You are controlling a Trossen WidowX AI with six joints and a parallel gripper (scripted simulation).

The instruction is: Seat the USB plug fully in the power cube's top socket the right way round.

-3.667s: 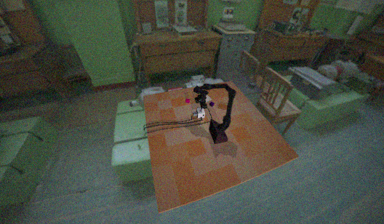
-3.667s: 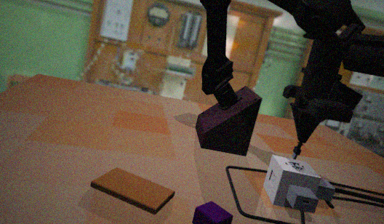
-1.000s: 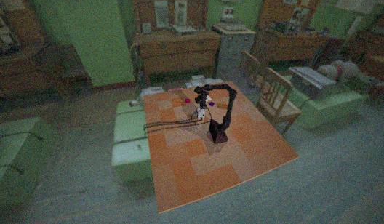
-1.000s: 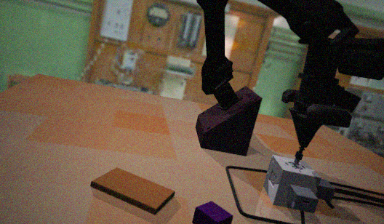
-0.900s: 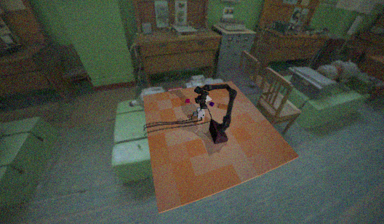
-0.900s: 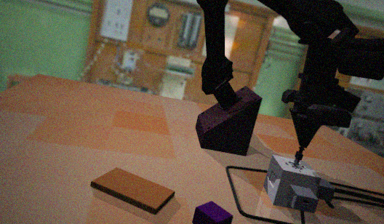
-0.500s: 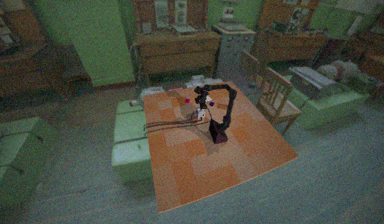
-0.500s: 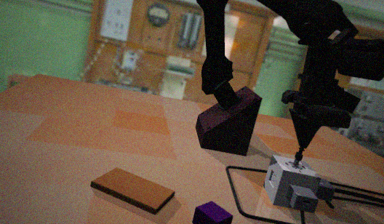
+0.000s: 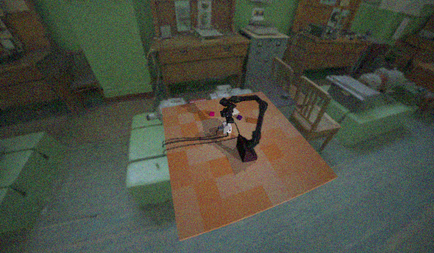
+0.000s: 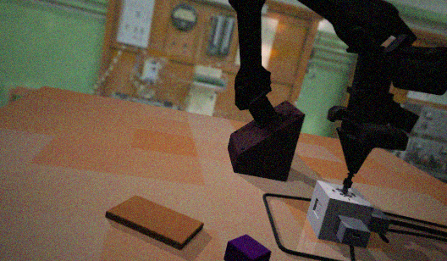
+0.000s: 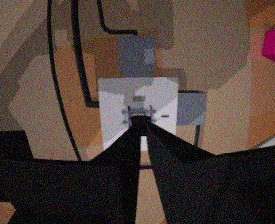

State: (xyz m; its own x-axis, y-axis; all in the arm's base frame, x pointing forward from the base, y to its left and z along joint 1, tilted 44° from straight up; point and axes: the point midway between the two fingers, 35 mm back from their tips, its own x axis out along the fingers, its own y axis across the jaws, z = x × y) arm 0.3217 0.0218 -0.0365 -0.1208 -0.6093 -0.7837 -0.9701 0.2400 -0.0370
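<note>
My gripper tip is 20 mm above the usb plug. Also, from my gripper tip: purple block 200 mm to the right, 110 mm ahead, 100 mm below; then USB socket 50 mm below; then magenta block 260 mm ahead, 100 mm below, 50 mm to the left.
</note>
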